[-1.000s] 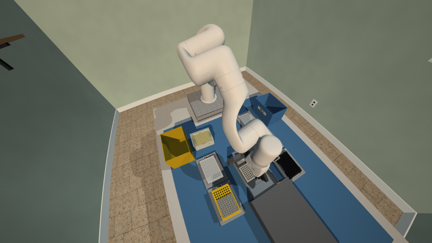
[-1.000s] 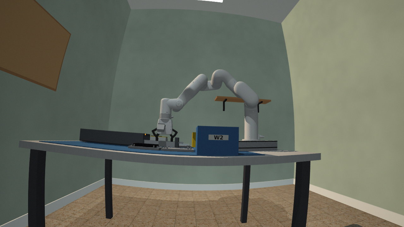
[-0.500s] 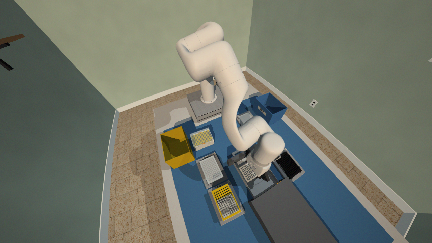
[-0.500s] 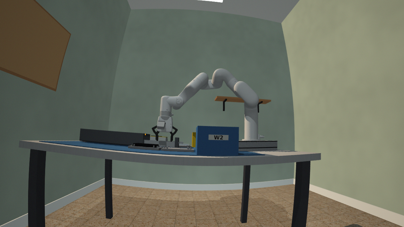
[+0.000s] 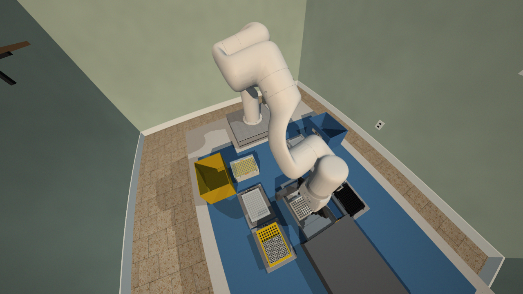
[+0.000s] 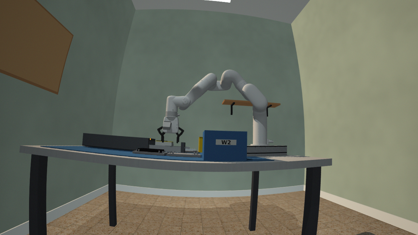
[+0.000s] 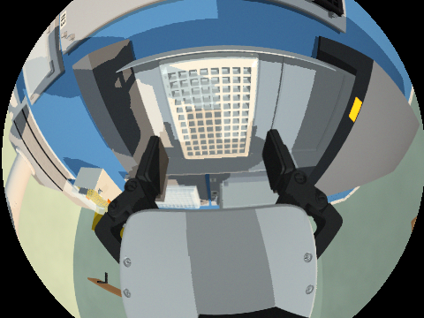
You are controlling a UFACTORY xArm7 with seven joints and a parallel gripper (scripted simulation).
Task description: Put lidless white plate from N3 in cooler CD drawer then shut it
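My hand is 50 mm above the cooler drawer and 40 mm short of it. The rest, counted from my hand: black plate (190 mm to the left, 70 mm ahead, 50 mm below); then cooler CD (180 mm ahead, 40 mm below); then yellow tube rack (200 mm to the right, 60 mm ahead, 20 mm below).
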